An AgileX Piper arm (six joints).
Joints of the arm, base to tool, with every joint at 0 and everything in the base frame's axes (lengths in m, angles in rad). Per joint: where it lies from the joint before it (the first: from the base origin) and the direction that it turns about. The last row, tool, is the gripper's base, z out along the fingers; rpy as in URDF.
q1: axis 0 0 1 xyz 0 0 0.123
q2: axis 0 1 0 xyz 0 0 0
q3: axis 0 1 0 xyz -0.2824 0 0.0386
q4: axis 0.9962 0 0.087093 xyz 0.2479 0 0.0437
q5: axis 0 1 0 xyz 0 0 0
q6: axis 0.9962 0 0.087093 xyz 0.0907 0 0.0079
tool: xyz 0 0 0 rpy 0 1.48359 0
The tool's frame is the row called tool.
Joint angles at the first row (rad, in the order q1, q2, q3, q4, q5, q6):
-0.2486 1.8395 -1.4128 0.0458 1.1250 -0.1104
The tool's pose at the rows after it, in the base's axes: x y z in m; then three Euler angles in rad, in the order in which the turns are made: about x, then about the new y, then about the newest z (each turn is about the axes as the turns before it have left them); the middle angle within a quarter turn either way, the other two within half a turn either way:
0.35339 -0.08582 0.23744 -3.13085 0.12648 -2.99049
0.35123 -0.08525 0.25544 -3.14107 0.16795 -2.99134
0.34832 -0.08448 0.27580 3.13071 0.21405 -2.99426
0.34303 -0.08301 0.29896 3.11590 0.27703 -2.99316
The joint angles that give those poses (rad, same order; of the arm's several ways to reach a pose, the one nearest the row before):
-0.2486 1.8238 -1.4128 0.0458 1.1273 -0.1140
-0.2486 1.7898 -1.4354 0.0458 1.1412 -0.1140
-0.2486 1.7539 -1.4645 0.0458 1.1587 -0.1164
-0.2486 1.7077 -1.4895 0.0472 1.1654 -0.1164

